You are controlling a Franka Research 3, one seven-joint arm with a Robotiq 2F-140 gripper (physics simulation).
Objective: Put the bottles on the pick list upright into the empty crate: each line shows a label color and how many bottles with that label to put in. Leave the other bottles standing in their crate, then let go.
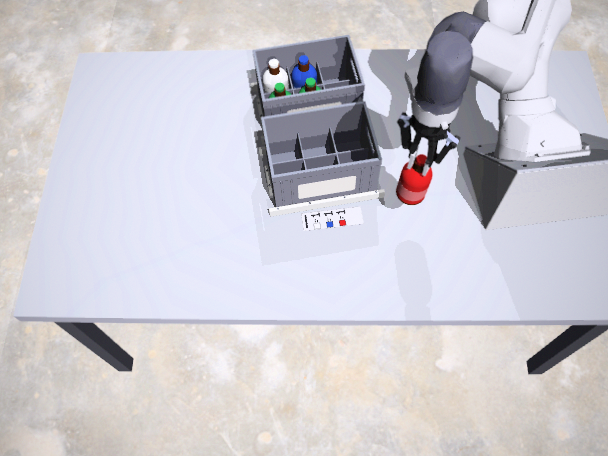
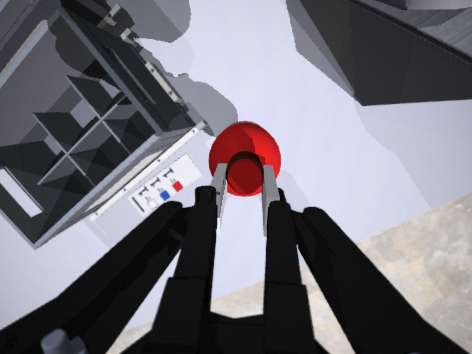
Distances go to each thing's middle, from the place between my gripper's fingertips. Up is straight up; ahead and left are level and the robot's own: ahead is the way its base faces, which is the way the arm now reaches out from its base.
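My hand is 10 mm to the left of the red bottle [image 1: 412, 186] and 50 mm above it. Going by their middles, the bottle is the nearest to my hand of the things named here. The pick list [image 2: 181, 173] is 190 mm ahead of my hand, 20 mm to the right of it and 250 mm below it, while the white rail [image 1: 371, 195] sits 200 mm ahead of my hand, 60 mm to the right of it and 240 mm below it.
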